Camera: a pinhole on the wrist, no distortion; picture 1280 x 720 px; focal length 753.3 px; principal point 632.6 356.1 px. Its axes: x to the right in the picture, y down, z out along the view. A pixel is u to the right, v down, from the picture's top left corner.
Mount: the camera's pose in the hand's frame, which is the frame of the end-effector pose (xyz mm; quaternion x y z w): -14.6 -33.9 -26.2 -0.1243 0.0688 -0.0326 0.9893
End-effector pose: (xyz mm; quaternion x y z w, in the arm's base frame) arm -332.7 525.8 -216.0 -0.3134 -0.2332 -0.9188 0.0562
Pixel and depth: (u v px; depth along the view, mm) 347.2 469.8 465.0
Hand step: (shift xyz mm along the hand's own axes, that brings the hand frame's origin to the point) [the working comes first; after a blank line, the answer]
In the camera's frame: -176.2 70.2 465.0

-118.3 160.6 425.0
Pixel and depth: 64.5 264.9 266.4
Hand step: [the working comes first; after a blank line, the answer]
In the camera's frame: -200.9 -32.3 266.4

-176.3 15.6 263.2
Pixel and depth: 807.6 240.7 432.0
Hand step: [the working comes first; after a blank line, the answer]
In the camera's frame: 100.4 -66.2 432.0

143.8 -1.8 392.1
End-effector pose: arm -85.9 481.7 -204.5 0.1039 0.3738 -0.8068 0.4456
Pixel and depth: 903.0 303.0 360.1
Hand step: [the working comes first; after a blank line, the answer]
In the camera's frame: 129.3 -25.4 360.1

163.9 18.0 309.2
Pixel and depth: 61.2 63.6 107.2
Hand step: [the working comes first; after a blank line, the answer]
In the camera's frame: -81.3 -41.6 107.2

-81.5 -41.6 97.5
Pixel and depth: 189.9 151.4 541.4
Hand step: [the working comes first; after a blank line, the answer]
In the camera's frame: -318.2 -147.1 541.4

-258.0 -19.5 570.9
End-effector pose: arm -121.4 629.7 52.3 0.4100 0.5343 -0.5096 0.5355
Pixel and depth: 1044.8 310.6 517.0
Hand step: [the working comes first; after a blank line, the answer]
In the camera's frame: 282.9 -31.2 517.0

338.1 37.7 441.5
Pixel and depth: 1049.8 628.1 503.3
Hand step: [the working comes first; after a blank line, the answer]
In the camera's frame: 278.7 181.7 503.3

342.1 240.6 375.6
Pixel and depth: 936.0 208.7 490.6
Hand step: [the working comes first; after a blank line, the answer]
In the camera's frame: 197.6 -96.0 490.6

246.9 -24.4 443.3
